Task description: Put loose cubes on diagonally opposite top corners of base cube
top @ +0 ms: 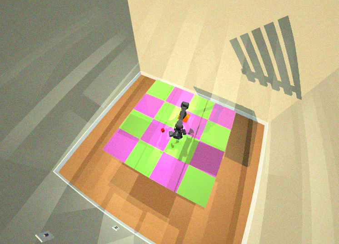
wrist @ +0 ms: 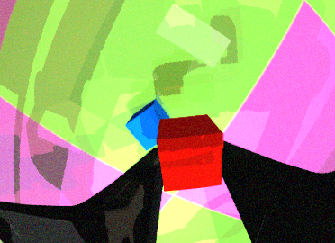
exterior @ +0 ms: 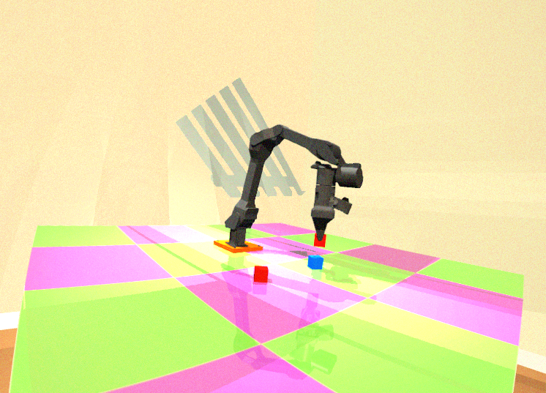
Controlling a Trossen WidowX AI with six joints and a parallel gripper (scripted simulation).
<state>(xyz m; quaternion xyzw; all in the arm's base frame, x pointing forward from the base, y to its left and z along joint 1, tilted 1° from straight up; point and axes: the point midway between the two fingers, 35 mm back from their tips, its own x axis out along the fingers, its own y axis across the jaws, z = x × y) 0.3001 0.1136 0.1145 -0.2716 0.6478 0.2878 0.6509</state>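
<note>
My gripper tip is now 3 cm past the blue base cube, 2 cm to the right of it and 8 cm above it. Also, from my gripper tip: red cube right at my gripper tip.
</note>
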